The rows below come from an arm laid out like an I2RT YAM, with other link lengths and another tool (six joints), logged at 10 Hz.
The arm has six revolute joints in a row. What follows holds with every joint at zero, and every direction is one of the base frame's. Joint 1 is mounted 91.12 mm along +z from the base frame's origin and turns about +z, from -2.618 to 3.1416 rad. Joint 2 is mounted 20.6 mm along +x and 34.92 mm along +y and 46.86 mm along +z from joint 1 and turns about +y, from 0 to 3.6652 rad. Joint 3 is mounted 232.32 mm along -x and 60.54 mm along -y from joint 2 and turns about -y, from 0 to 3.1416 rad. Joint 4 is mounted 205.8 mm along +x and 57.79 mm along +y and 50.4 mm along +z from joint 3 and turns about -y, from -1.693 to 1.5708 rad. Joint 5 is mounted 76.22 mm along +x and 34.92 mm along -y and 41.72 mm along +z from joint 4 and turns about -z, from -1.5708 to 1.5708 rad. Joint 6 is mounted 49.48 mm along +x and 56.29 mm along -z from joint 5 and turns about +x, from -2.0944 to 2.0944 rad. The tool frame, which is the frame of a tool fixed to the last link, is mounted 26 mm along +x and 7 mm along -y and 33 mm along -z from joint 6; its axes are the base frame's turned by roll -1.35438, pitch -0.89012 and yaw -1.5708 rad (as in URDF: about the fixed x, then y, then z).
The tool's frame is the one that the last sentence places.
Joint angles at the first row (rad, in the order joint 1, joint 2, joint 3, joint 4, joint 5, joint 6):
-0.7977, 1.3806, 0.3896, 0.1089, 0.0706, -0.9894
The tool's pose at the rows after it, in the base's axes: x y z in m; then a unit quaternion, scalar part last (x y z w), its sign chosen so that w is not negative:
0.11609, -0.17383, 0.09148, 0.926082, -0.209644, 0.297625, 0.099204
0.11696, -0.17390, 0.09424, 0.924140, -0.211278, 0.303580, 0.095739
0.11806, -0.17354, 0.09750, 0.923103, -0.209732, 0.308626, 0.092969
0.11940, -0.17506, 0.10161, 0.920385, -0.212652, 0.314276, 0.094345
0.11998, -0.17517, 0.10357, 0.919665, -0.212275, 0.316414, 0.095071
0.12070, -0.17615, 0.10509, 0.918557, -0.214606, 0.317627, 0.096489
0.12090, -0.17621, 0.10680, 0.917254, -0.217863, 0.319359, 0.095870
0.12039, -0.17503, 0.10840, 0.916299, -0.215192, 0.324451, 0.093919
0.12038, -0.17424, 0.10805, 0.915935, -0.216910, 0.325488, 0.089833
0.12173, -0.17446, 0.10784, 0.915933, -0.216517, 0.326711, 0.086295
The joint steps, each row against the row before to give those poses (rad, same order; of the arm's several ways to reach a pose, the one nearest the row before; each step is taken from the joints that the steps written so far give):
0.0000, -0.0153, 0.0077, -0.0245, -0.0138, 0.0076
-0.0015, -0.0138, 0.0076, -0.0153, -0.0107, 0.0077
0.0016, -0.0169, 0.0077, -0.0184, -0.0092, 0.0031
-0.0016, -0.0107, 0.0138, -0.0139, -0.0016, 0.0076
0.0016, -0.0077, 0.0047, -0.0077, 0.0000, 0.0016
-0.0001, 0.0000, 0.0076, -0.0045, 0.0030, 0.0046
0.0000, -0.0062, 0.0062, -0.0108, 0.0001, 0.0077
-0.0015, -0.0183, -0.0046, -0.0061, -0.0107, -0.0016
0.0000, -0.0016, -0.0001, -0.0046, -0.0062, 0.0061
0.0015, 0.0061, 0.0046, 0.0000, -0.0061, 0.0031

